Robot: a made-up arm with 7 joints.
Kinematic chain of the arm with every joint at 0, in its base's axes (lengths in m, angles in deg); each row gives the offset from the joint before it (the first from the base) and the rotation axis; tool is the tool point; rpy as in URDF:
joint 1: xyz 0 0 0.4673 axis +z
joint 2: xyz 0 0 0 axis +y
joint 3: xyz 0 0 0.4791 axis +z
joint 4: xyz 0.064 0 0 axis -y
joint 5: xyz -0.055 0 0.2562 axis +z
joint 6: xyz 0 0 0 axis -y
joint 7: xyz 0.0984 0 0 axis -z
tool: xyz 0 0 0 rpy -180 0 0
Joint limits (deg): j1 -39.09..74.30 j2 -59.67..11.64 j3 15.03..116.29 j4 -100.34..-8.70 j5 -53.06..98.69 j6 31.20..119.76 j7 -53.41..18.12
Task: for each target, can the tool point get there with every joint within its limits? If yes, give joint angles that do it. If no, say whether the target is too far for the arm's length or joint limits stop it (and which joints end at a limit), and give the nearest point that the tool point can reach.
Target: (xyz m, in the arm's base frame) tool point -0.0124 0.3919 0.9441
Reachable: yes | joints -23.68 -40.65 61.35 -90.53 9.10 52.42 -29.69
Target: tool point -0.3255 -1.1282 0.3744
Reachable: no: too far | nearest point -0.3396 -0.6726 0.7086 | short by 0.565 m
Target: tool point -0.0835 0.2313 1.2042
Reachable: yes | joints -24.08 -35.28 31.61 -55.13 1.41 72.53 -1.22
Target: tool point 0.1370 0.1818 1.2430
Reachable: yes | joints -25.99 1.45 74.29 -29.96 41.16 54.60 -23.29
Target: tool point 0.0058 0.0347 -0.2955
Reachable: no: joint limits stop it (at a limit: joint 1, joint 2, joint 3, joint 4, joint 6) | nearest point -0.1625 0.5247 0.4982 | short by 0.948 m
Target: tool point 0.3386 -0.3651 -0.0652
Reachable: no: joint limits stop it (at a limit: joint 1, joint 2, joint 3, joint 4, joint 6) | nearest point 0.3781 -0.2126 0.7855 | short by 0.865 m
